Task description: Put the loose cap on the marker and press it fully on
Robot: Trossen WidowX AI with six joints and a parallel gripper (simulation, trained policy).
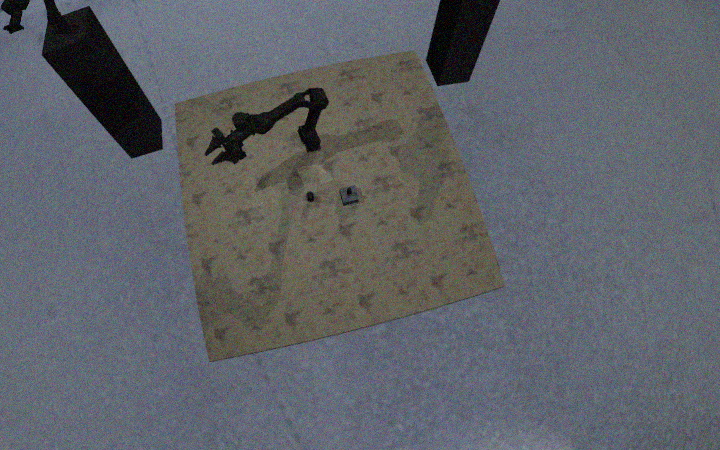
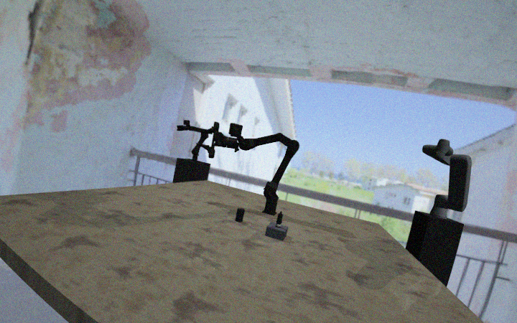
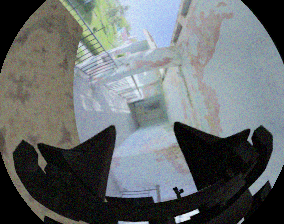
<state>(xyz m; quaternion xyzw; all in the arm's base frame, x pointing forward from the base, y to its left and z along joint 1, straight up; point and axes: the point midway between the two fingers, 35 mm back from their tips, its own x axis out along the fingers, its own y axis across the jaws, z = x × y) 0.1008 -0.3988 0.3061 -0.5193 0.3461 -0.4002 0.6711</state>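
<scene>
My gripper tip is 370 mm to the right of the dark cap, 280 mm above it and 140 mm short of it. Round my gripper tip: dark marker 530 mm to the left, 240 mm below, 170 mm ahead; then grey holder block 530 mm to the left, 290 mm below, 170 mm ahead.
</scene>
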